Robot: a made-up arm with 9 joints. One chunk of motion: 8 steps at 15 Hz.
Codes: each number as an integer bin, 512 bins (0 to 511) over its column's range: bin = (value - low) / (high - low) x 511, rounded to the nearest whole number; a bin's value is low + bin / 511 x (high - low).
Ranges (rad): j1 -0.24..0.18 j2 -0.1..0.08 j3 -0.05..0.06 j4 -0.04..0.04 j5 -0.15..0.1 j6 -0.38..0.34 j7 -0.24..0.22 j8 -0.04..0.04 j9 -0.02..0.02
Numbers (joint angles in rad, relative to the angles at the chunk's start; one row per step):
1: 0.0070 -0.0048 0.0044 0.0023 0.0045 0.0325 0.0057 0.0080 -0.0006
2: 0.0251 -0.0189 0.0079 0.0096 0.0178 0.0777 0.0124 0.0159 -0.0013
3: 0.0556 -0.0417 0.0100 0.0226 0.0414 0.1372 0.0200 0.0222 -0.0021
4: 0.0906 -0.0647 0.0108 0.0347 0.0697 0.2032 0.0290 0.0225 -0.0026
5: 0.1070 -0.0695 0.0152 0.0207 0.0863 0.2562 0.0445 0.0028 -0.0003
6: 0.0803 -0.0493 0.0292 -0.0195 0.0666 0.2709 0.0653 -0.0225 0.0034
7: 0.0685 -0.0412 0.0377 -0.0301 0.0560 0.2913 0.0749 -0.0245 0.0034
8: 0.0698 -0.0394 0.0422 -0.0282 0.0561 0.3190 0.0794 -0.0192 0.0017
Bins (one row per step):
1: 301 270 253 270 316 293 273 307 248
2: 323 230 269 317 343 325 280 357 239
3: 360 166 279 400 391 367 289 397 229
4: 402 100 282 477 449 414 299 399 222
5: 422 87 303 388 483 452 316 273 252
6: 390 144 368 131 443 462 339 112 299
7: 375 167 407 63 421 476 350 99 299
8: 377 172 428 75 421 496 355 133 277

